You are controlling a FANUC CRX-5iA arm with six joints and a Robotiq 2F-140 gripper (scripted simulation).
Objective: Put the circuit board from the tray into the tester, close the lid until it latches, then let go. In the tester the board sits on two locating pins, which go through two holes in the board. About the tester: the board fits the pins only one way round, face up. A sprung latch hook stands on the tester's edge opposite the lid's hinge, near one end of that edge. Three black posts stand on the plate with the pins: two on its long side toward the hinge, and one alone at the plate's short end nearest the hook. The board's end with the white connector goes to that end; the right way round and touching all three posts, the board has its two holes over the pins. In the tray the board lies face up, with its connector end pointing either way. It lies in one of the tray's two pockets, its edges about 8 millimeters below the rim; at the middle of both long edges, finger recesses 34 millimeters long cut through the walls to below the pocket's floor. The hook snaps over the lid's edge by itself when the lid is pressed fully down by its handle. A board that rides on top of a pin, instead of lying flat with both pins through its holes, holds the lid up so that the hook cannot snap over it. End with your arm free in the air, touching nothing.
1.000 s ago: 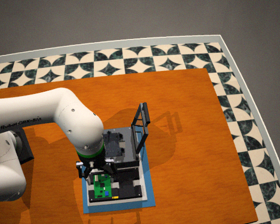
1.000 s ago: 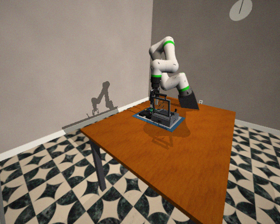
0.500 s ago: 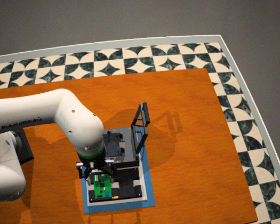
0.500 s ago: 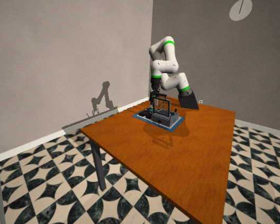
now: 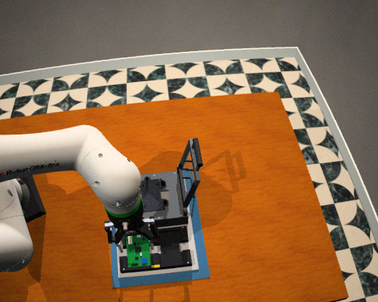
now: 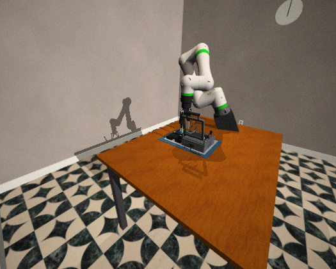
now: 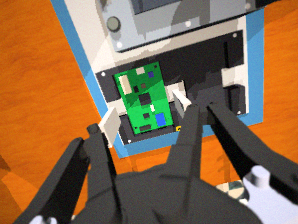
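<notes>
Now: hand 5 cm above the green circuit board. Also, from my hand: tester lid (19 cm ahead, 17 cm to the left, 11 cm above); then latch hook (23 cm to the left, 2 cm above).
</notes>
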